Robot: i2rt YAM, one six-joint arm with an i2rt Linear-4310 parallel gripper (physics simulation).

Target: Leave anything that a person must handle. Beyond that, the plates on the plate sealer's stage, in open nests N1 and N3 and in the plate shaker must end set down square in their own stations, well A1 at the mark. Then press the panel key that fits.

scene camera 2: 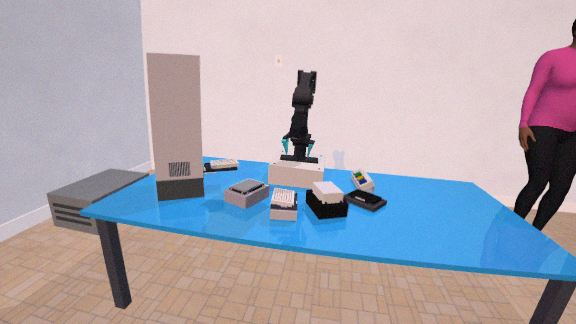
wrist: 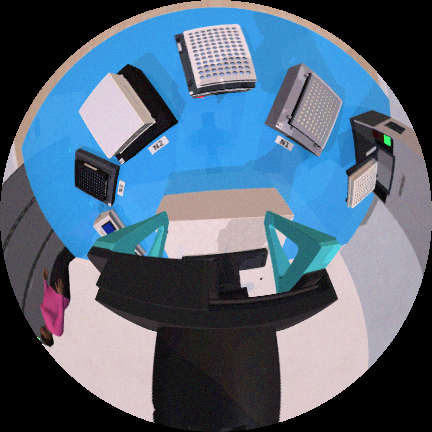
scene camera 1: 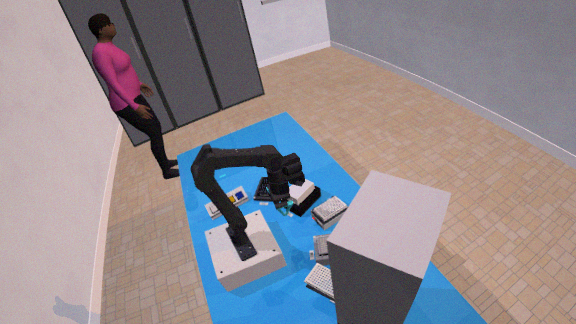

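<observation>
My gripper (scene camera 1: 278, 203) (scene camera 2: 298, 149) (wrist: 215, 216) is open and empty, high over the table by the arm's base. A white plate (scene camera 1: 330, 209) (scene camera 2: 284, 197) (wrist: 220, 55) lies on the plate shaker (scene camera 2: 283, 215) (wrist: 184, 65). A pale-welled plate (wrist: 318, 111) lies in grey nest N1 (scene camera 2: 245, 198) (wrist: 286, 95). A black plate (wrist: 91, 176) lies in dark nest N3 (wrist: 112, 185). A white plate (scene camera 2: 224, 163) (wrist: 362, 183) is on the stage of the plate sealer (scene camera 1: 390, 220) (scene camera 2: 177, 115) (wrist: 411, 165), whose display is green. The key panel (scene camera 2: 361, 180) (wrist: 106, 222) is partly hidden in the wrist view. A1 marks are unreadable.
Black nest N2 (scene camera 2: 327, 209) (wrist: 162, 107) bears a white block-like piece (scene camera 1: 301, 192) (scene camera 2: 327, 191) (wrist: 116, 116). The arm stands on a white base box (scene camera 1: 250, 270) (scene camera 2: 296, 175). A person (scene camera 1: 117, 75) (scene camera 2: 550, 95) (wrist: 53, 305) stands beyond the panel-side end of the blue table.
</observation>
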